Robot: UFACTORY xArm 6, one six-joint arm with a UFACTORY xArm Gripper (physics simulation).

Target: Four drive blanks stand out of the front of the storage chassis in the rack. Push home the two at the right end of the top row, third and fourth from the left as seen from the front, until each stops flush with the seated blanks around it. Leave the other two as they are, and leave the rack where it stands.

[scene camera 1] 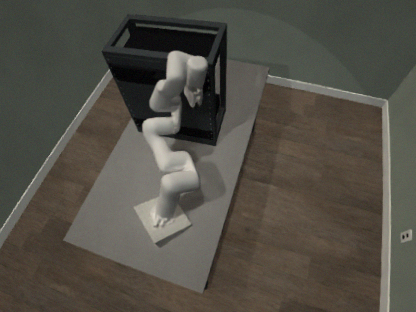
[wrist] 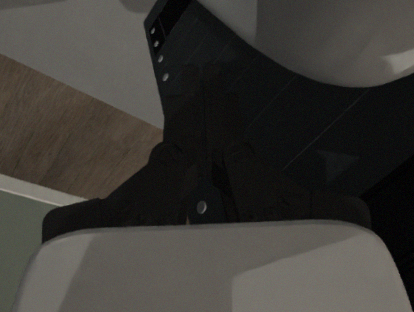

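Pixels of known places: gripper, fingertip midpoint: [scene camera 1: 189,107] [wrist: 201,89]; arm's base, link origin: [scene camera 1: 163,214].
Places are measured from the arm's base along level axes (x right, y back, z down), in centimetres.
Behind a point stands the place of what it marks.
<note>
The black rack [scene camera 1: 175,21] @[x -8.4, y -76.2, z -54.6 cm] [wrist: 210,37] @[x 6.6, y -49.1, z -18.2 cm] stands upright at the far end of the table. My gripper [scene camera 1: 196,104] @[x 5.6, y -43.1, z -33.3 cm] [wrist: 201,89] @[x 5.6, y -43.1, z -33.3 cm] is shut, with nothing between the fingers. In the scene view it hangs in front of the right part of the rack's front, pointing down. In the wrist view the dark fingers overlap the rack's dark front panels near the screw-dotted side post [wrist: 161,67] @[x 13.9, y -48.9, z -12.2 cm], and their tips are hard to make out. The chassis and the four drive blanks cannot be told apart in either view; the arm hides part of the front. Contact with the rack cannot be told.
The grey table [scene camera 1: 115,200] @[x -31.2, y -3.3, z 7.5 cm] carries the arm's square base plate [scene camera 1: 155,232] @[x 0.0, y 10.1, z -3.4 cm] toward its near end. Wood floor [scene camera 1: 310,200] lies to the right. A pale arm link [wrist: 325,40] @[x 0.8, y -42.1, z -38.5 cm] covers the upper right of the wrist view. A socket [scene camera 1: 406,236] is on the right wall.
</note>
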